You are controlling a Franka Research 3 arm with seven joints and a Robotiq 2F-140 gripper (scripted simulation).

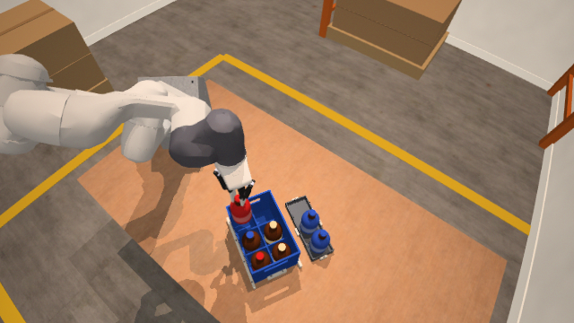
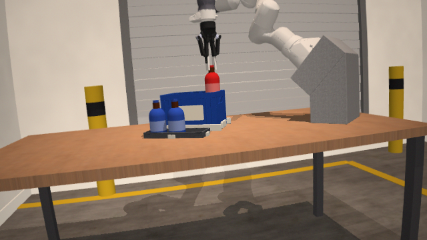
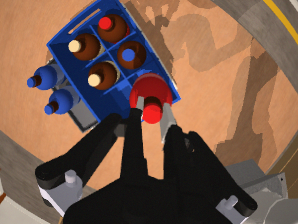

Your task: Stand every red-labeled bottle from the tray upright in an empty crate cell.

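Right now the red-labeled bottle is 90 mm below my hand. Also, from my hand: tray: 240 mm ahead, 130 mm to the left, 300 mm below; then blue crate: 100 mm ahead, 20 mm to the right, 230 mm below.
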